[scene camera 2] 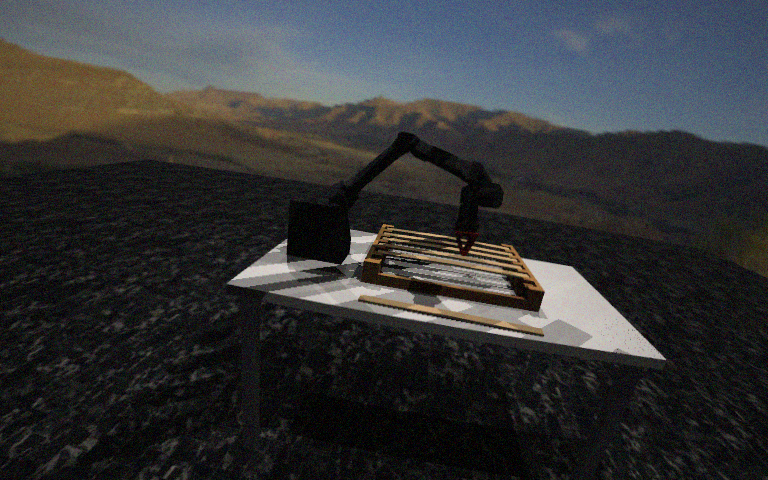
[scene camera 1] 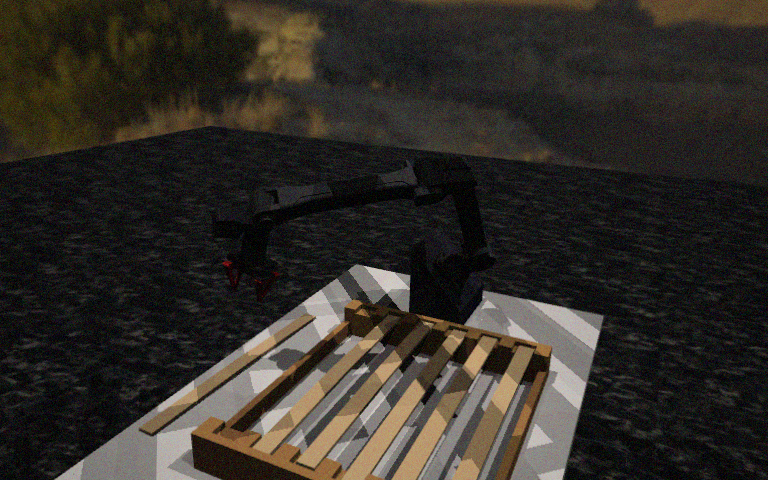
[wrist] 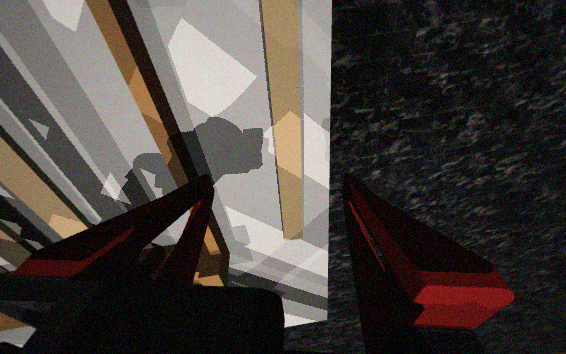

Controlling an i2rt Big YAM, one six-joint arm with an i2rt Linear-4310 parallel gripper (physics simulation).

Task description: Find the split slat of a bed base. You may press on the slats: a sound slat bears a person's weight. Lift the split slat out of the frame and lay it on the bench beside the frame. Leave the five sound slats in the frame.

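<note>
A long thin wooden slat (scene camera 1: pixel 227 374) (scene camera 2: pixel 451 314) (wrist: pixel 288 160) lies flat on the bench (scene camera 1: pixel 572 353) (scene camera 2: pixel 572 305) (wrist: pixel 210 65), beside the frame and near the bench's long edge. The frame (scene camera 1: pixel 237 457) (scene camera 2: pixel 453 291) (wrist: pixel 145 105) holds several slats side by side; the gap along its rail on the loose slat's side is wider. No crack shows in the loose slat at this size. My gripper (scene camera 1: pixel 246 294) (scene camera 2: pixel 464 253) (wrist: pixel 276 182) is open and empty. It hangs high above the bench, apart from the loose slat, which shows between the fingertips in the wrist view.
The arm's dark base (scene camera 1: pixel 444 291) (scene camera 2: pixel 318 232) stands at one end of the frame. The frame's end boards and side rails rise above the bench. The bench edge runs close along the loose slat, with dark ground beyond it.
</note>
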